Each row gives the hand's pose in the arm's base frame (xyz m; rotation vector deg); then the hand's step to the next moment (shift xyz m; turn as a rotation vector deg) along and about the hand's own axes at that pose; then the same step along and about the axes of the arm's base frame.
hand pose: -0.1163 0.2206 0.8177 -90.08 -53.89 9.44
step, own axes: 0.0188 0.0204 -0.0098 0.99 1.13 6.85
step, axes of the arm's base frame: 0.0277 0.0058 -0.0080 -2.86 5.95 -2.35
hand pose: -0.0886 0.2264 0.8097 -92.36 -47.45 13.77
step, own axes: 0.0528 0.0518 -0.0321 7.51 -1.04 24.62
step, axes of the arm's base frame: 0.0762 0.0083 -0.0251 -9.34 23.87 -2.57
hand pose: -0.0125 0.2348 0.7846 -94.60 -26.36 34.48
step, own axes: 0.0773 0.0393 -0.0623 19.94 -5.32 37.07
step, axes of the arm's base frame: 0.0978 -0.0079 -0.0420 -7.17 41.80 -1.28
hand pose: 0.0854 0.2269 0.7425 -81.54 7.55 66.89
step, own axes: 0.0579 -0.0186 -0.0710 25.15 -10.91 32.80
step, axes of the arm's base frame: 0.0798 -0.0207 -0.0440 1.51 42.67 -2.06
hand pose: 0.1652 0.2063 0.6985 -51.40 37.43 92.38
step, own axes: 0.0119 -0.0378 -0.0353 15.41 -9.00 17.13
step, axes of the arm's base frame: 0.0432 -0.0133 -0.0278 3.80 24.28 -2.81
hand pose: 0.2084 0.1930 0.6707 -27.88 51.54 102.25
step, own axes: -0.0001 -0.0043 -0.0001 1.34 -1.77 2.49
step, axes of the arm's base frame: 0.0040 0.0007 -0.0015 1.32 3.06 0.05
